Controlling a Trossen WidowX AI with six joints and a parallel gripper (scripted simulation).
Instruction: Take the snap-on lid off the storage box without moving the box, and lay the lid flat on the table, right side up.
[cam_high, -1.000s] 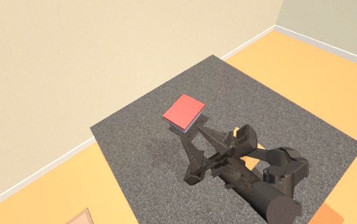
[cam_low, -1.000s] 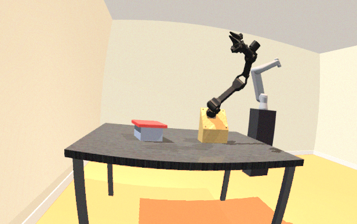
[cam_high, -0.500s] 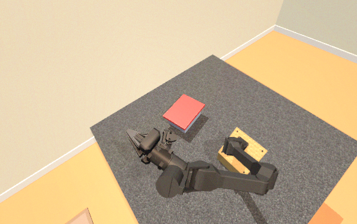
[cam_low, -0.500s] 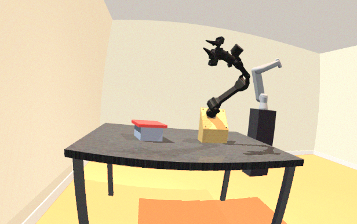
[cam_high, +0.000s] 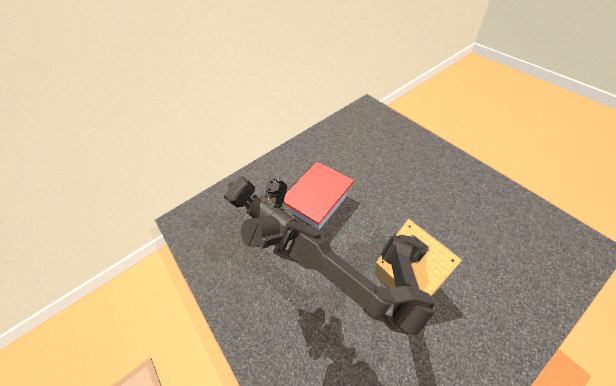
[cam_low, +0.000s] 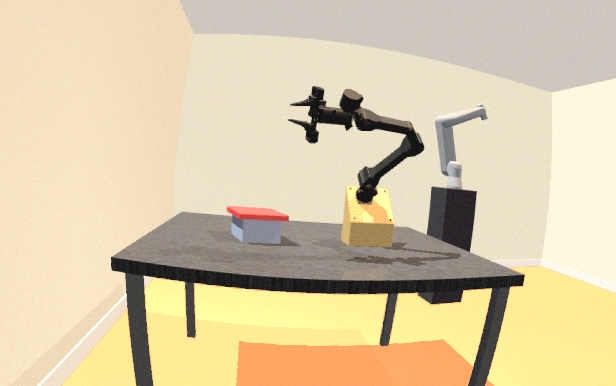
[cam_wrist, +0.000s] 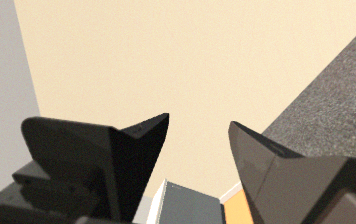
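Now: the red lid 36 cm below my gripper tip, 31 cm to the right of it and 6 cm ahead of it. Round my gripper tip: storage box 41 cm below, 31 cm to the right, 6 cm ahead.
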